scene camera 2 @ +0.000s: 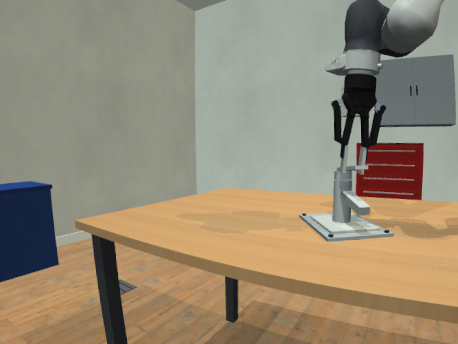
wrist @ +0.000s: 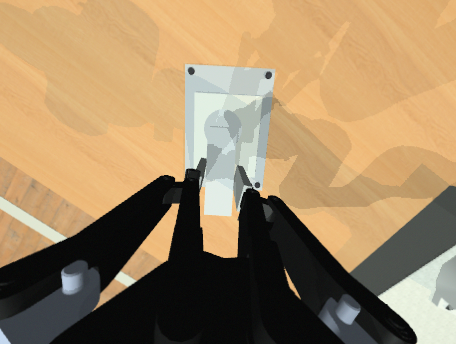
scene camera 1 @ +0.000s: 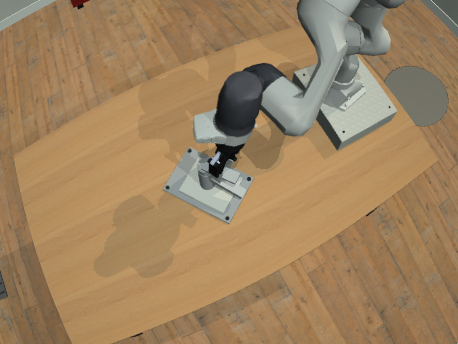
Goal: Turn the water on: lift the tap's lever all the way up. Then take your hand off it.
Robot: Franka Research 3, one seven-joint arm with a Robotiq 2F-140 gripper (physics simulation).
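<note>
The grey tap (scene camera 1: 205, 181) (scene camera 2: 342, 202) stands upright on its flat plate (scene camera 1: 176, 176) (wrist: 230, 80). Its spout (scene camera 1: 233, 188) (scene camera 2: 358, 204) points out from the body, below the lever. The lever (scene camera 2: 360, 167) (wrist: 221, 167) sticks out from the top of the tap and looks close to level in scene camera 2. My gripper (scene camera 1: 215, 171) (scene camera 2: 353, 160) (wrist: 220, 171) points down and is shut on the lever, one finger on each side of it. In scene camera 1 the fingers hide much of the lever.
The tap's plate rests on the wooden table (scene camera 1: 280, 215) (scene camera 2: 200, 245). The arm's base block (scene camera 1: 367, 117) stands at the table's right end in scene camera 1. A red drawer cabinet (scene camera 2: 400, 171), a grey wall cabinet (scene camera 2: 432, 90) and a blue cabinet (scene camera 2: 25, 230) stand away from the table.
</note>
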